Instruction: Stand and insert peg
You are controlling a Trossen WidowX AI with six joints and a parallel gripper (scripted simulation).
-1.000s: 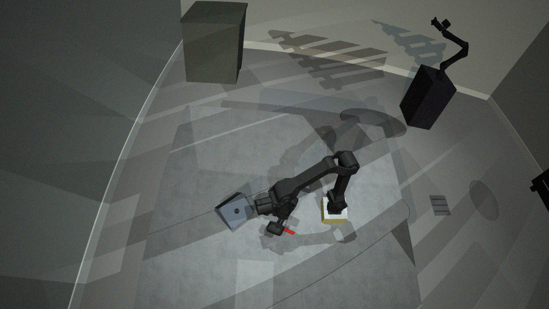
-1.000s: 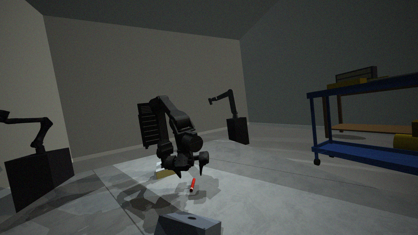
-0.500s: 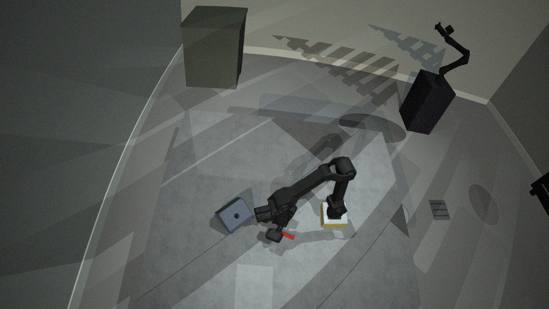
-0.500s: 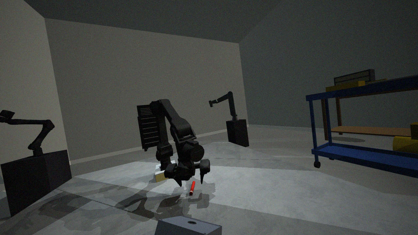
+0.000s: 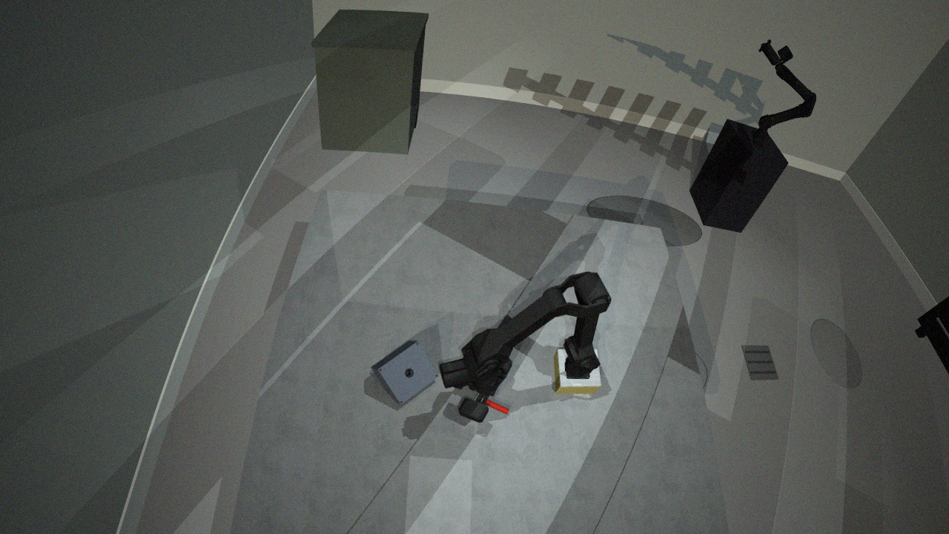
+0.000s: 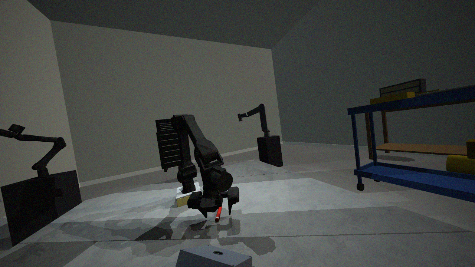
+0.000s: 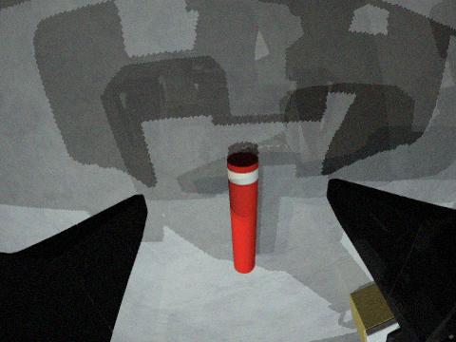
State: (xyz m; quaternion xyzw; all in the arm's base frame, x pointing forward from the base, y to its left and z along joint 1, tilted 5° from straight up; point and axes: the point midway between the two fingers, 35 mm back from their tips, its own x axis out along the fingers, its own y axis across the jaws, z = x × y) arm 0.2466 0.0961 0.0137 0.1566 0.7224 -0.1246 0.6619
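My gripper tip is 10 mm past the red peg and 10 mm above it. Round my gripper tip: sloped panel: 220 mm ahead, 50 mm to the right, 20 mm above.
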